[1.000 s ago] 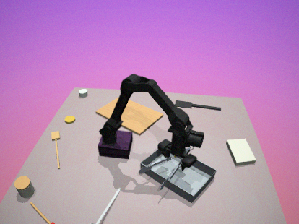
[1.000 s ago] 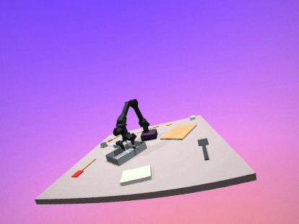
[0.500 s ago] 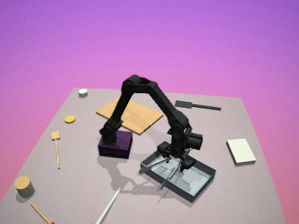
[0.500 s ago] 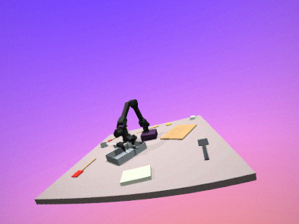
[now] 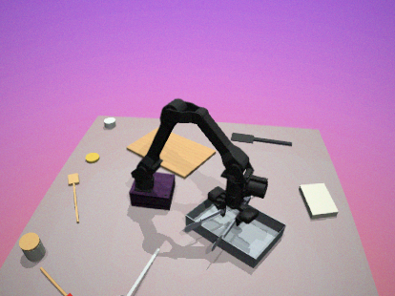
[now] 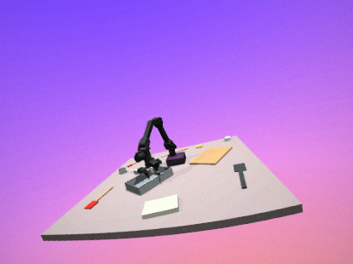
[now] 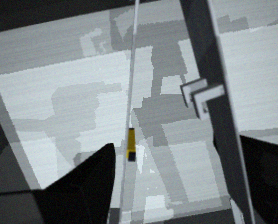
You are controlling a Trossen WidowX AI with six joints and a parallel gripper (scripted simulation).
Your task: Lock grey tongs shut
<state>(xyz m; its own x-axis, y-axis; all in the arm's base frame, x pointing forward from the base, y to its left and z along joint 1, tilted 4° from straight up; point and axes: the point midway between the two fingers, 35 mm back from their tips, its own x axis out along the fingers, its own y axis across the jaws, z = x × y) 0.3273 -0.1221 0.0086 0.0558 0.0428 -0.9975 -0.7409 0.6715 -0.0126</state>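
Right now my gripper tip is 2 cm short of the roasting tin and 2 cm to the left of it. Also, from my gripper tip: cream block (37 cm ahead, 13 cm to the left, 2 cm below); broader tong arm (5 cm to the right, 4 cm above); yellow mark (3 cm to the left, 4 cm above).
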